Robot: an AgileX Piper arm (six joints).
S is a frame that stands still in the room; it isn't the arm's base.
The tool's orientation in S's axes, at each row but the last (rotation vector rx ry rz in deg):
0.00 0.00 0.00
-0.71 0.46 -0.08
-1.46 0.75 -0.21
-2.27 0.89 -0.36
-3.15 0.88 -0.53
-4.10 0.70 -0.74
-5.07 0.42 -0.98
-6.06 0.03 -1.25
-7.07 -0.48 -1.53
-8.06 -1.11 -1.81
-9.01 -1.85 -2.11
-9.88 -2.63 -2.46
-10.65 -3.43 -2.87
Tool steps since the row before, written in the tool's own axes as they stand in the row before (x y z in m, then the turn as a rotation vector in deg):
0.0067 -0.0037 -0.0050 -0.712 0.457 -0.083
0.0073 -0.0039 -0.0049 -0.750 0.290 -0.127
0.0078 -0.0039 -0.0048 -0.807 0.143 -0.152
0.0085 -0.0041 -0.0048 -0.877 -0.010 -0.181
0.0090 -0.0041 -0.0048 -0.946 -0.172 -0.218
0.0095 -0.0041 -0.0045 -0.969 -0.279 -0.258
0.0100 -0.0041 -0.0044 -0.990 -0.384 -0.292
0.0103 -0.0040 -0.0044 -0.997 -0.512 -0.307
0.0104 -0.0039 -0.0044 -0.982 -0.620 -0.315
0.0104 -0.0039 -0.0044 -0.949 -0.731 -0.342
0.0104 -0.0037 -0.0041 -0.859 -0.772 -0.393
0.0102 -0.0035 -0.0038 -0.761 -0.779 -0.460
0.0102 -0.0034 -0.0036 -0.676 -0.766 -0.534
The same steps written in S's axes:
0.0067 -0.0037 -0.0050 -0.712 0.457 -0.083
0.0073 -0.0040 -0.0049 -0.751 0.289 -0.125
0.0077 -0.0041 -0.0048 -0.808 0.142 -0.145
0.0084 -0.0043 -0.0048 -0.880 -0.011 -0.167
0.0089 -0.0044 -0.0047 -0.951 -0.175 -0.194
0.0094 -0.0045 -0.0043 -0.976 -0.284 -0.226
0.0099 -0.0046 -0.0041 -0.999 -0.391 -0.250
0.0102 -0.0047 -0.0039 -1.008 -0.520 -0.252
0.0103 -0.0047 -0.0038 -0.996 -0.628 -0.246
0.0103 -0.0048 -0.0036 -0.967 -0.743 -0.257
0.0104 -0.0047 -0.0031 -0.877 -0.794 -0.298
0.0102 -0.0045 -0.0026 -0.777 -0.817 -0.357
0.0102 -0.0045 -0.0023 -0.687 -0.821 -0.427

